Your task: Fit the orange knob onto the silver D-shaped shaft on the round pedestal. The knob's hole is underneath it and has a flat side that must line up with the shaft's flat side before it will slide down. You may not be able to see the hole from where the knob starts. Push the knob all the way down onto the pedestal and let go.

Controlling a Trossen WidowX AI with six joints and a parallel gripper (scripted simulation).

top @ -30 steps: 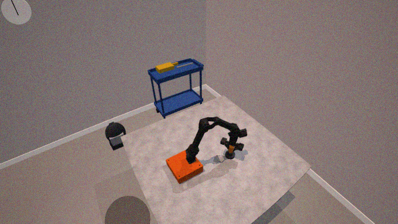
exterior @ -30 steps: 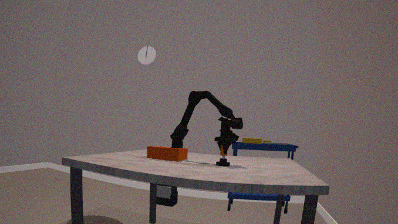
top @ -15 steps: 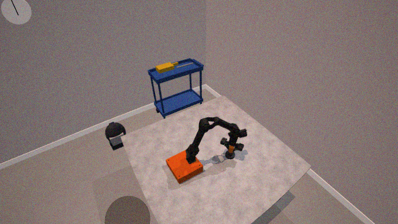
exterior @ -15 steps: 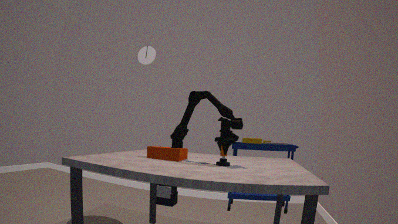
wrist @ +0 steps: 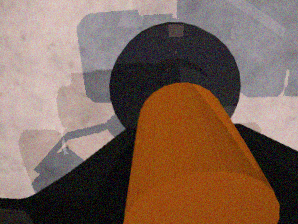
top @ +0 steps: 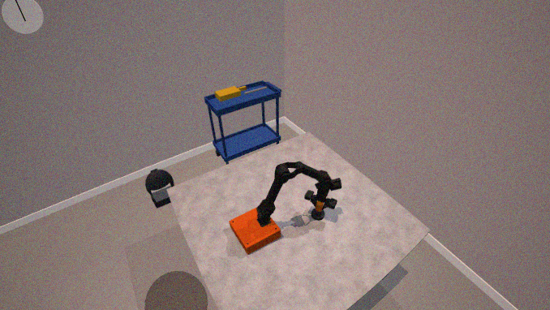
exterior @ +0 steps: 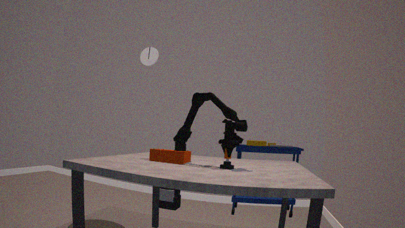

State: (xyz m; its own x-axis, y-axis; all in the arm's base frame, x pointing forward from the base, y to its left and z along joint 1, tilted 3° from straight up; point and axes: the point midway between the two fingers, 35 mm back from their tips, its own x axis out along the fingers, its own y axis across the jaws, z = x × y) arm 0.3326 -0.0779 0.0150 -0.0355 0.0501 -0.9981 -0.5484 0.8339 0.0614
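Right now my gripper tip is 30 mm below the orange knob. Also, from my gripper tip: pedestal 40 mm below.
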